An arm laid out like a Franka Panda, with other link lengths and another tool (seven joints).
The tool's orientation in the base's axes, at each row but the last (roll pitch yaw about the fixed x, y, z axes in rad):
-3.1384, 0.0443, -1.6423
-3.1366, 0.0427, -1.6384
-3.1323, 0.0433, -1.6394
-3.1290, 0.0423, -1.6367
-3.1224, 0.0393, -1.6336
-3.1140, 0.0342, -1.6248
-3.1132, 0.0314, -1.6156
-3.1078, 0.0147, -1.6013
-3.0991, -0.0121, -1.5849
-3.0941, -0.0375, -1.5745
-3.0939, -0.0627, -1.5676
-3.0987, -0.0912, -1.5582
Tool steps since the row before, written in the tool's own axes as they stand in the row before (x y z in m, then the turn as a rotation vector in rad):
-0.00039, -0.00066, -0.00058, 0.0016, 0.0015, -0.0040
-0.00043, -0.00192, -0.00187, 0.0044, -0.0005, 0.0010
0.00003, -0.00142, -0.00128, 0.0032, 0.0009, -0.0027
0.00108, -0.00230, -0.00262, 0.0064, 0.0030, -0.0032
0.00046, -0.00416, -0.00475, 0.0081, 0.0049, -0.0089
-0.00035, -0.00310, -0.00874, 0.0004, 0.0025, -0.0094
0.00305, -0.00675, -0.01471, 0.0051, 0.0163, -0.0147
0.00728, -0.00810, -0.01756, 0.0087, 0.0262, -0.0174
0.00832, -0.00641, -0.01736, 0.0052, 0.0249, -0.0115
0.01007, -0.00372, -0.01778, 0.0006, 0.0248, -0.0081
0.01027, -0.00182, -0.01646, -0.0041, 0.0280, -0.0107
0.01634, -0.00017, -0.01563, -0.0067, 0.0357, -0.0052
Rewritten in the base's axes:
0.00068, 0.00032, 0.00060, -0.0016, -0.0017, 0.0039
0.00193, 0.00022, 0.00190, 0.0002, -0.0044, -0.0012
0.00140, -0.00018, 0.00129, -0.0012, -0.0032, 0.0026
0.00218, -0.00134, 0.00260, -0.0035, -0.0063, 0.0029
0.00402, -0.00090, 0.00481, -0.0056, -0.0081, 0.0085
0.00286, -0.00011, 0.00883, -0.0028, -0.0006, 0.0093
0.00617, -0.00380, 0.01479, -0.0169, -0.0048, 0.0141
0.00727, -0.00777, 0.01771, -0.0270, -0.0081, 0.0164
0.00555, -0.00819, 0.01772, -0.0254, -0.0047, 0.0105
0.00284, -0.00940, 0.01830, -0.0252, -0.0002, 0.0069
0.00106, -0.00921, 0.01714, -0.0285, 0.0046, 0.0091
-0.00031, -0.01485, 0.01705, -0.0360, 0.0066, 0.0030

